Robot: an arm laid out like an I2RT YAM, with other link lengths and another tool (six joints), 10 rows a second.
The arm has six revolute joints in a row. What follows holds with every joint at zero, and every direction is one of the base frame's. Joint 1 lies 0.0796 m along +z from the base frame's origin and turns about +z. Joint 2 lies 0.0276 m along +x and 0.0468 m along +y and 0.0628 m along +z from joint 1 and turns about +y. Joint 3 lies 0.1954 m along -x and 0.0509 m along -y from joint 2 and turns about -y. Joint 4 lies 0.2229 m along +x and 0.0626 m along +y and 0.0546 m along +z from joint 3 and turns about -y. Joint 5 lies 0.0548 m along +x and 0.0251 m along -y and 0.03 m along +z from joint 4 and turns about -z. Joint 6 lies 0.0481 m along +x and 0.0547 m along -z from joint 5 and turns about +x. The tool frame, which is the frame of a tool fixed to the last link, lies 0.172 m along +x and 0.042 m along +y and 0.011 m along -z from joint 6; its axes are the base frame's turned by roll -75.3, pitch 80.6 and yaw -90 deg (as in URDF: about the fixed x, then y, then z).
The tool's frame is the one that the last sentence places.
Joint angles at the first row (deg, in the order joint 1, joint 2, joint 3, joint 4, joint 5, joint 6):
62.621, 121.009, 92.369, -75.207, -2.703, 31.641
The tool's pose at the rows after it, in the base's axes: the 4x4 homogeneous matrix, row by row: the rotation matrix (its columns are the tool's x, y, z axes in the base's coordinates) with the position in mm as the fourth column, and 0 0 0 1 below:
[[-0.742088 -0.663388 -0.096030 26.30], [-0.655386 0.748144 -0.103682 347.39], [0.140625 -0.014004 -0.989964 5.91], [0 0 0 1]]
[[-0.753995 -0.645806 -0.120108 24.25], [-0.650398 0.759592 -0.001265 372.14], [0.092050 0.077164 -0.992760 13.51], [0 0 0 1]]
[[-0.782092 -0.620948 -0.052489 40.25], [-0.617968 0.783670 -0.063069 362.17], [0.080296 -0.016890 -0.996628 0.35], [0 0 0 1]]
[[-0.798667 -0.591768 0.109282 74.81], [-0.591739 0.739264 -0.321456 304.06], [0.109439 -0.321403 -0.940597 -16.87], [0 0 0 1]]
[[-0.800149 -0.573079 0.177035 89.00], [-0.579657 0.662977 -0.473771 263.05], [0.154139 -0.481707 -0.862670 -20.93], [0 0 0 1]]
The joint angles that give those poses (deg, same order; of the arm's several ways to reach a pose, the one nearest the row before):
63.135, 118.469, 91.152, -64.956, -15.873, 31.755
63.190, 117.881, 90.728, -60.131, -19.654, 33.171
63.188, 118.431, 90.597, -60.447, -14.367, 35.045
63.192, 120.641, 92.912, -69.749, 0.914, 35.888
63.171, 122.151, 92.906, -75.240, 8.855, 36.649

